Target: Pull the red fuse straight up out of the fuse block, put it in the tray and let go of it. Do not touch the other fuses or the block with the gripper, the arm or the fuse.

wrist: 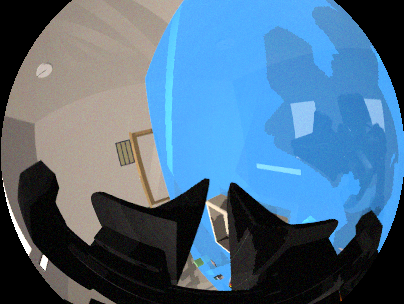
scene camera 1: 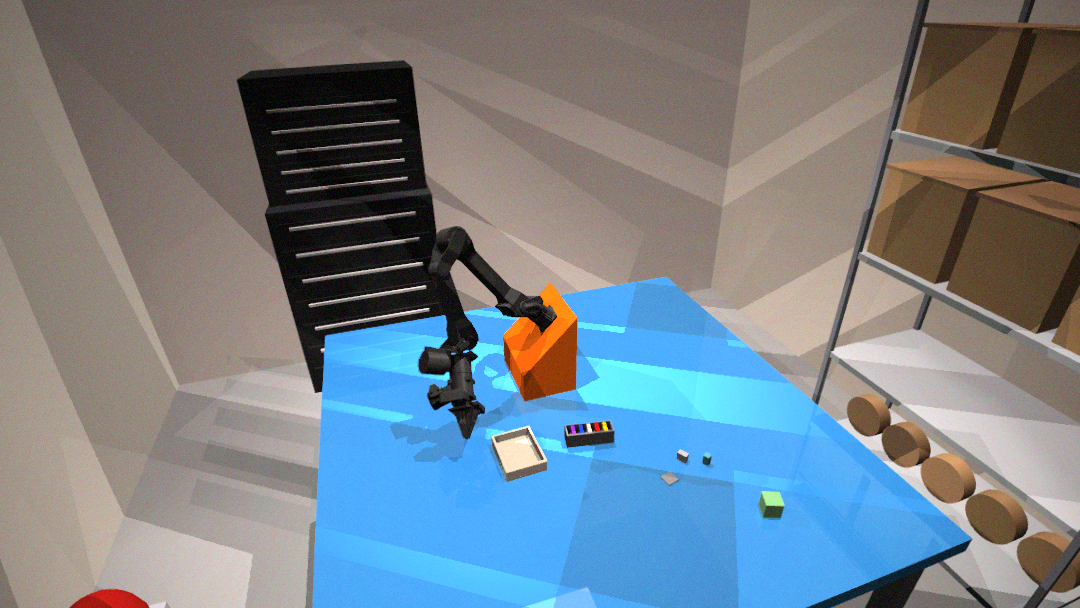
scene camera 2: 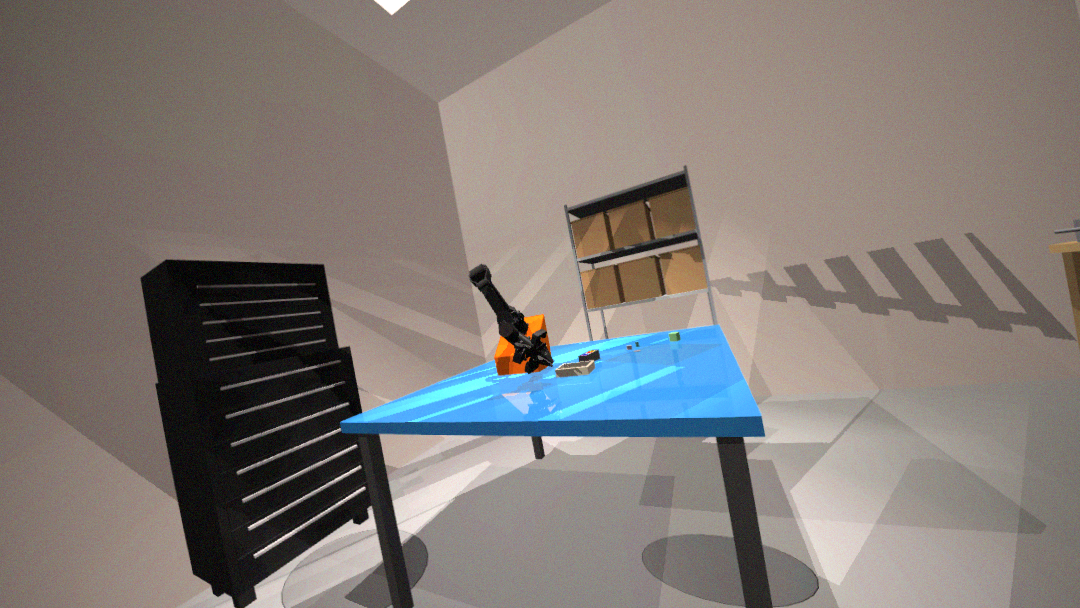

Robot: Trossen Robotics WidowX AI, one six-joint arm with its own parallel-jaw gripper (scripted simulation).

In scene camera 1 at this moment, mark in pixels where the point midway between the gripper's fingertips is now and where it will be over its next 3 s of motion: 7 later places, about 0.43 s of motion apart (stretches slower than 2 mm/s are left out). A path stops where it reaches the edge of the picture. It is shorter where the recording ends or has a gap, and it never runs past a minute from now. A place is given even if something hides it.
My gripper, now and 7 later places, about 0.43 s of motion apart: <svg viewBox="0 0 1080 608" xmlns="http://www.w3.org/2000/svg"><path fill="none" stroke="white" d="M466 438L539 447L591 424L597 415L598 419L597 423L597 425L597 426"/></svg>
